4 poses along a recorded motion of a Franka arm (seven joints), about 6.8 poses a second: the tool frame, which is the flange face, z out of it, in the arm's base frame.
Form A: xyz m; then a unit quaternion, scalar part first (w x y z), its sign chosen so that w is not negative.
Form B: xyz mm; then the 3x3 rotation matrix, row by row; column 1 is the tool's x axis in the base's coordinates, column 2 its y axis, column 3 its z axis. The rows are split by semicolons. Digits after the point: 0 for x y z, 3 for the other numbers.
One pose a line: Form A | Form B
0.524 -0.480 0.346 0.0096 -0.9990 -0.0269 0.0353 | 524 -480 346; 0.996 0.053 -0.071; 0.054 -0.998 0.017; -0.070 -0.021 -0.997
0.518 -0.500 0.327 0.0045 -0.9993 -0.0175 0.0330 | 518 -500 327; 0.997 0.035 -0.066; 0.035 -0.999 0.008; -0.066 -0.010 -0.998
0.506 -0.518 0.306 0.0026 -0.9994 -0.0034 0.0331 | 506 -518 306; 0.998 0.007 -0.066; 0.007 -1.000 0.005; -0.066 -0.005 -0.998
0.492 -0.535 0.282 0.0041 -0.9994 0.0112 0.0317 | 492 -535 282; 0.998 -0.023 -0.063; -0.022 -1.000 0.009; -0.063 -0.007 -0.998
